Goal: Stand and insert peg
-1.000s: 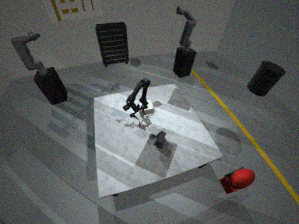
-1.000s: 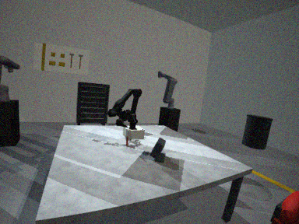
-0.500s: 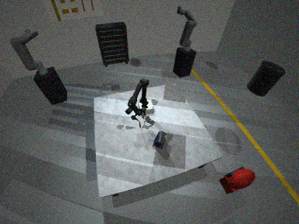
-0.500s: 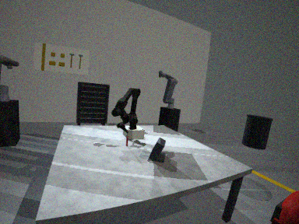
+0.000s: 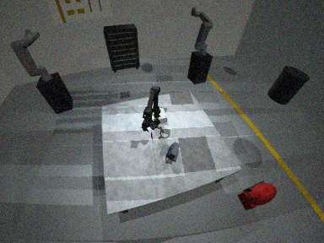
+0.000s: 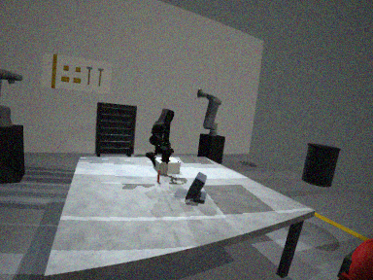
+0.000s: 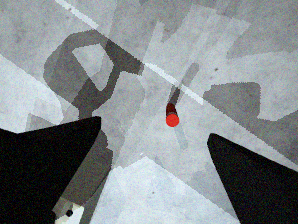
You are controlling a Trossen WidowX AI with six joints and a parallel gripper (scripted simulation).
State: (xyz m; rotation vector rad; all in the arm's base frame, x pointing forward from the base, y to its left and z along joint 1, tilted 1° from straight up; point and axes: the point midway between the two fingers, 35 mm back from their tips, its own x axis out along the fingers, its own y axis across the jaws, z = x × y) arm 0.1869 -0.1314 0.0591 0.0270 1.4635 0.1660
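My gripper tip is 6 cm above the red peg and 1 cm to the left of it. Also, from my gripper tip: sloped panel: 28 cm ahead, 10 cm to the left, 4 cm below.
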